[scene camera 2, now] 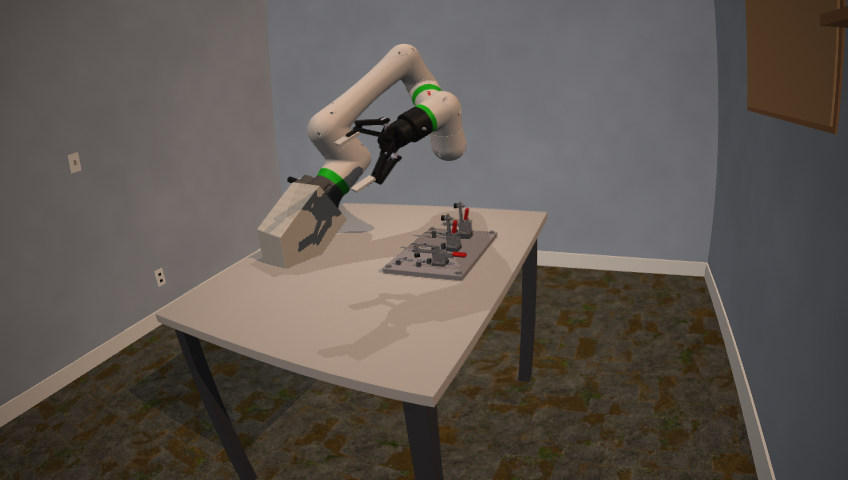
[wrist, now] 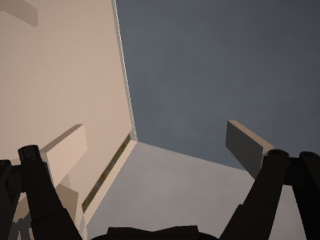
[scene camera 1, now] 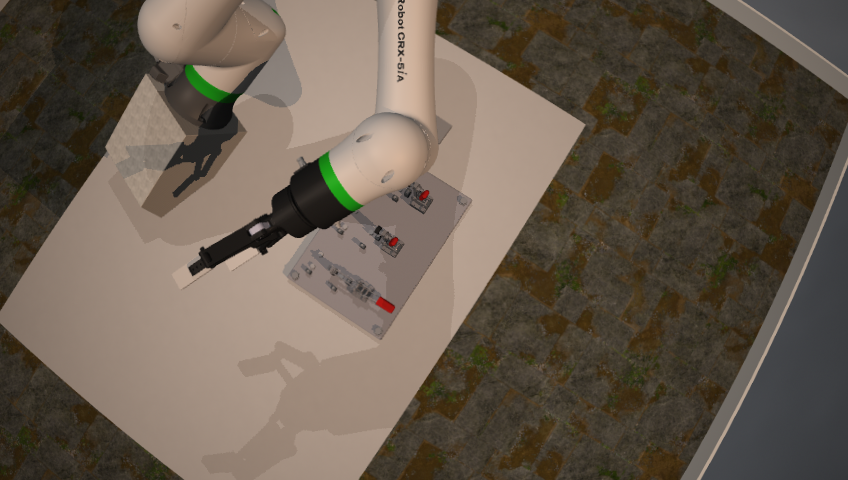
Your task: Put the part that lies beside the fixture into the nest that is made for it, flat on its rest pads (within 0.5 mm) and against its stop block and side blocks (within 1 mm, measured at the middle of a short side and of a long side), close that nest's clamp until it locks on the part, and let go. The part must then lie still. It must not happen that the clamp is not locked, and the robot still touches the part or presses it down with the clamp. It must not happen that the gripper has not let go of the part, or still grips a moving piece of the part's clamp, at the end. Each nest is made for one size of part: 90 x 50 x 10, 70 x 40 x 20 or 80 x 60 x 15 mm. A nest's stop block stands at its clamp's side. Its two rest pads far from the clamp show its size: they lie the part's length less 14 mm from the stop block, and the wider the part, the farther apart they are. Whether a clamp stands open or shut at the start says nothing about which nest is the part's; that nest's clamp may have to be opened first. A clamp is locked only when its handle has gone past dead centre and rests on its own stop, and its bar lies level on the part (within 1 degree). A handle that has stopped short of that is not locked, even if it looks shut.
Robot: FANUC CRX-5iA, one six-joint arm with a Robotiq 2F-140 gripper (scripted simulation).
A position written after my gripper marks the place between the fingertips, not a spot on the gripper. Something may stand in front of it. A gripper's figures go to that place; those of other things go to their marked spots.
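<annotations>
A grey fixture plate (scene camera 1: pixel 394 279) is 1.19 m from the lens. My gripper (scene camera 1: pixel 204 272) is 0.95 m from the lens, so I see that my gripper is nearer to the lens than the grey fixture plate.
</annotations>
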